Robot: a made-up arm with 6 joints.
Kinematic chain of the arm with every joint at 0, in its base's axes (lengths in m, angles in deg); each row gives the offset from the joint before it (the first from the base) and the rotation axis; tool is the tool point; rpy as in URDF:
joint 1: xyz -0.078 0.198 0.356 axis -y
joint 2: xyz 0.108 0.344 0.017 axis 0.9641 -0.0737 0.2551
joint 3: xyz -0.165 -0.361 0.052 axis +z
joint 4: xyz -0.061 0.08 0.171 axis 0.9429 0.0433 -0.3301
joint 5: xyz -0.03 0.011 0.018 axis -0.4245 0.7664 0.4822
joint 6: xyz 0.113 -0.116 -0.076 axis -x
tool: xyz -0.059 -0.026 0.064 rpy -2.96 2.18 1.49
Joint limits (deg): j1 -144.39..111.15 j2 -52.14..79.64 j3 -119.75..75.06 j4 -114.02..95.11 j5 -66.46..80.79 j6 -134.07..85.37
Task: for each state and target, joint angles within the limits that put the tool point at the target. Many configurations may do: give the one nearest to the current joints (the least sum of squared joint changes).
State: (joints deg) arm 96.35 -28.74 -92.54 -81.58 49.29 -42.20
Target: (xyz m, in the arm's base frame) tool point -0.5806 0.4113 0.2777
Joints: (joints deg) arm 100.56 -34.26 -77.07 -84.73 50.01 -30.28
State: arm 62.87 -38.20 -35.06 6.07 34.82 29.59
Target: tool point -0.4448 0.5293 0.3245
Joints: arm 82.16 -51.86 -38.10 29.83 45.14 63.67
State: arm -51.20 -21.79 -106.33 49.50 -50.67 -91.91
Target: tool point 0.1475 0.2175 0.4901
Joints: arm -47.16 -29.40 -119.75 80.47 -57.61 -105.80
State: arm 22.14 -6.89 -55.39 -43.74 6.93 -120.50
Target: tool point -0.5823 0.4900 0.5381
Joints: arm 56.29 -45.18 -53.46 -60.23 12.80 -110.51
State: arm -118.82 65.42 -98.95 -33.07 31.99 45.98
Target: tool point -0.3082 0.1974 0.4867
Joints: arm -142.74 72.35 -92.56 -21.74 34.17 59.00
